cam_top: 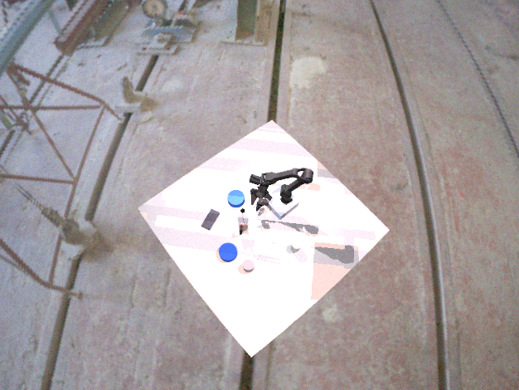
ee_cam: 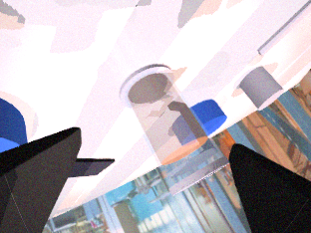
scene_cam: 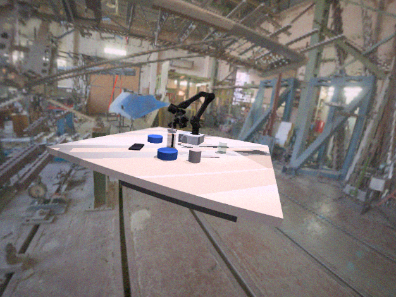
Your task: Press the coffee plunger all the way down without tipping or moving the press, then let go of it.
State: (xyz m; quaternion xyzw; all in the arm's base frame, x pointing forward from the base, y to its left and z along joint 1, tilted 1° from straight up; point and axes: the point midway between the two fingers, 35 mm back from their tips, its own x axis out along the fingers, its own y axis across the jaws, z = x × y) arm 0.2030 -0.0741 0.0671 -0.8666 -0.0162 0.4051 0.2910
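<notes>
Now: the coffee press 120 mm ahead of my gripper tip, 40 mm to the left of it and 10 mm above it. The rest, counted from my gripper tip: pale cup 70 mm behind, 360 mm to the left, 70 mm below; then flat black tile 260 mm ahead, 160 mm to the right, 110 mm below.
</notes>
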